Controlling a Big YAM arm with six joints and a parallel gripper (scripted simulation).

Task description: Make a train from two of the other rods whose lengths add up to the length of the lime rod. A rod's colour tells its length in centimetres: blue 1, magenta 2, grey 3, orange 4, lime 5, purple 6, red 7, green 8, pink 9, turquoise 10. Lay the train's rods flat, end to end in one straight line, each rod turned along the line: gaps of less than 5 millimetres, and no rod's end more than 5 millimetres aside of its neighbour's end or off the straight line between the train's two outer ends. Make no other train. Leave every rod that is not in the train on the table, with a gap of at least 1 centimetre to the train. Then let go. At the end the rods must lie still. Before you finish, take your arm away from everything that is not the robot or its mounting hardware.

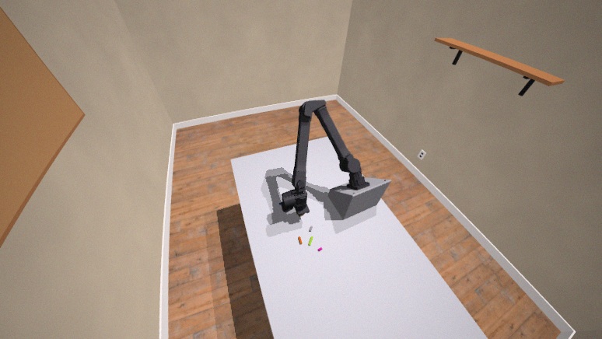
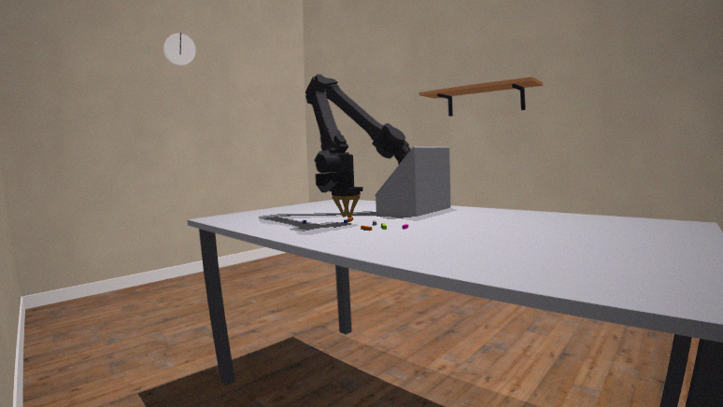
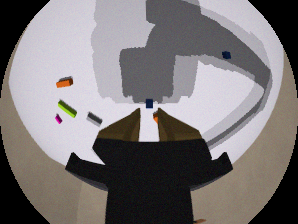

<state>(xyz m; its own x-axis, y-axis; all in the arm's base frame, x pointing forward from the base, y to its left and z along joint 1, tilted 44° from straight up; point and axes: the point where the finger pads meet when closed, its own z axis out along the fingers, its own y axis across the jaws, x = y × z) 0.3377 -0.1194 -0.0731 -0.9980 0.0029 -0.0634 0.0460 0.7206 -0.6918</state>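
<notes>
My hand is 20 mm past the grey rod, 100 mm to the right of it and 20 mm above it. Also, from my hand: magenta rod (20 mm behind, 230 mm to the left, 20 mm below); lime rod (10 mm ahead, 170 mm to the left, 20 mm below).
</notes>
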